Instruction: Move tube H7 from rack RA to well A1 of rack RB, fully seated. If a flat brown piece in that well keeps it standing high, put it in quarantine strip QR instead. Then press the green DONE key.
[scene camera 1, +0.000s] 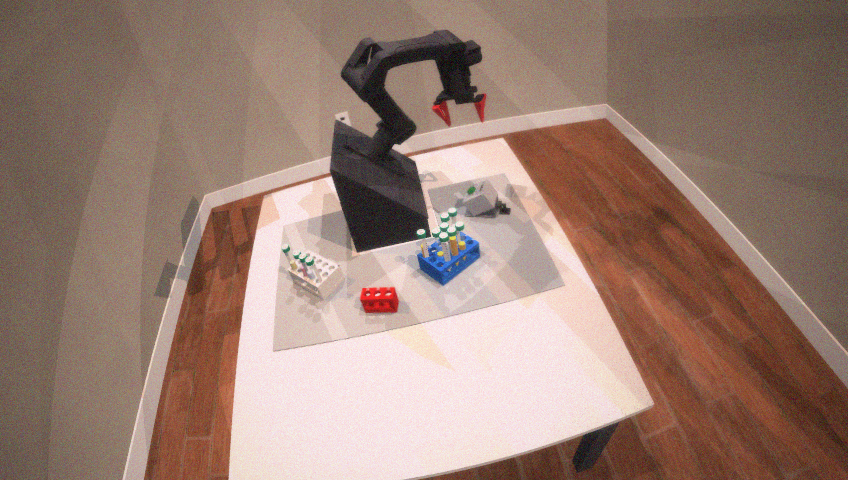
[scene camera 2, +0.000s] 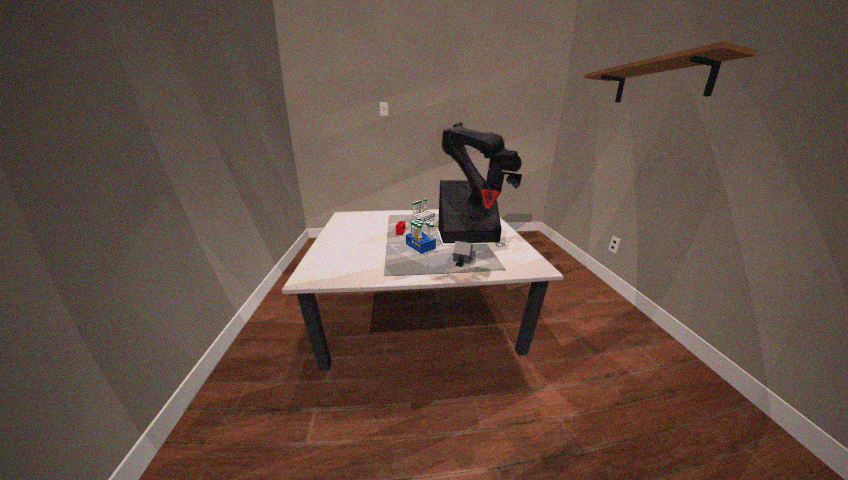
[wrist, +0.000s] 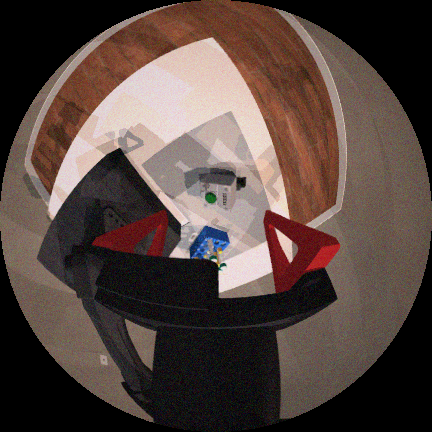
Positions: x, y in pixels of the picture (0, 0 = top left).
Labels:
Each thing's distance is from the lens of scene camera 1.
my gripper (scene camera 1: 466, 123): 123 cm
grey DONE button box (scene camera 1: 481, 200): 121 cm
grey mat (scene camera 1: 514, 263): 111 cm

